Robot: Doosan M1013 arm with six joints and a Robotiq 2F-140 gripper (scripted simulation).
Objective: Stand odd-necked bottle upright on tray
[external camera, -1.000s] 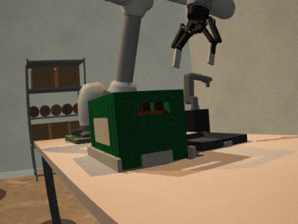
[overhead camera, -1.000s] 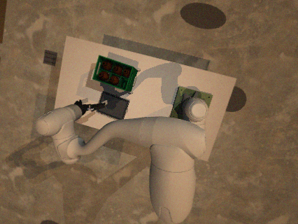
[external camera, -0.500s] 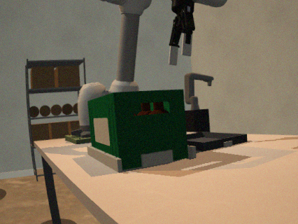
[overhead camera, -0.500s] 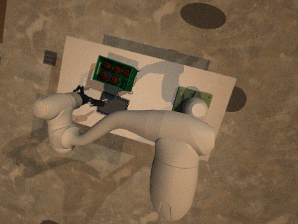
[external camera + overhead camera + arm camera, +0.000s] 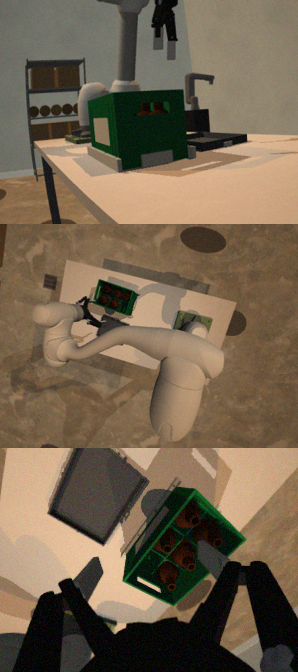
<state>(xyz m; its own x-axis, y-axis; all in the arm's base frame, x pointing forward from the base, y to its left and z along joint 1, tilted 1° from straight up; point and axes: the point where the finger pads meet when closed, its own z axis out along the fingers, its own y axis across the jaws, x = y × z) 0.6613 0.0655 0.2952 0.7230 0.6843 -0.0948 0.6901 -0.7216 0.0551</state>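
The brown bottle is 22 cm below my hand, 17 cm to the right of it and 2 cm behind it. The rest, counted from my hand: green crate: 22 cm below, 12 cm to the right, 1 cm behind; dark tray: 29 cm below, 14 cm to the left, 3 cm behind.
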